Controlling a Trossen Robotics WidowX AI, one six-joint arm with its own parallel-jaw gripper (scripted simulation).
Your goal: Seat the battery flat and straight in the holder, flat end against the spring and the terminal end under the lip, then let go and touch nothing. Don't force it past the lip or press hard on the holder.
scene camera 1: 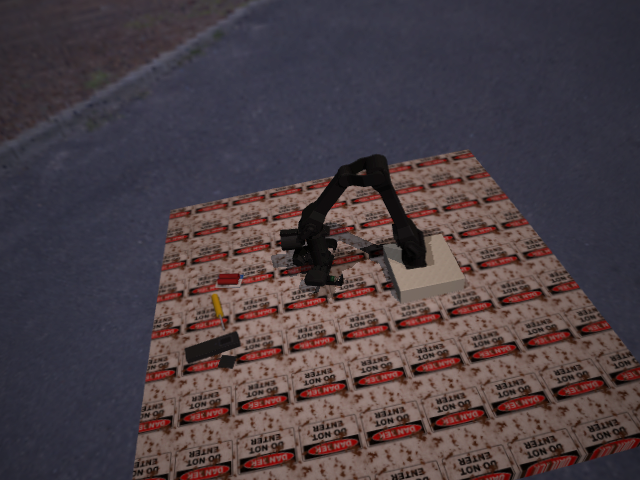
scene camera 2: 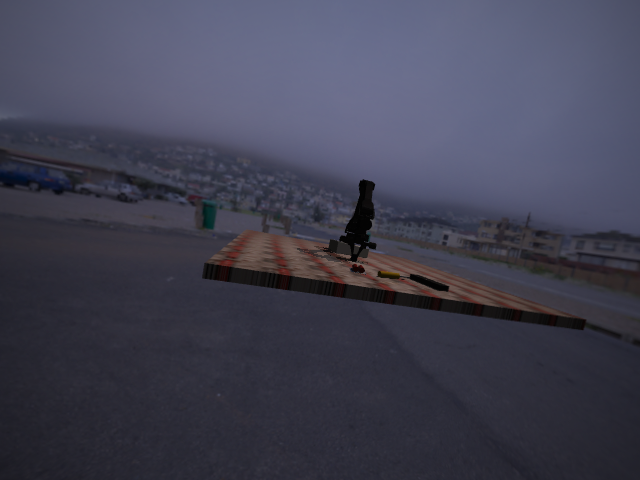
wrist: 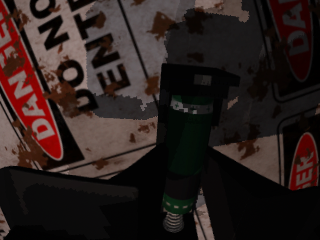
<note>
The pictures show: my gripper and a long black bar.
My gripper is seen too in the wrist view.
</note>
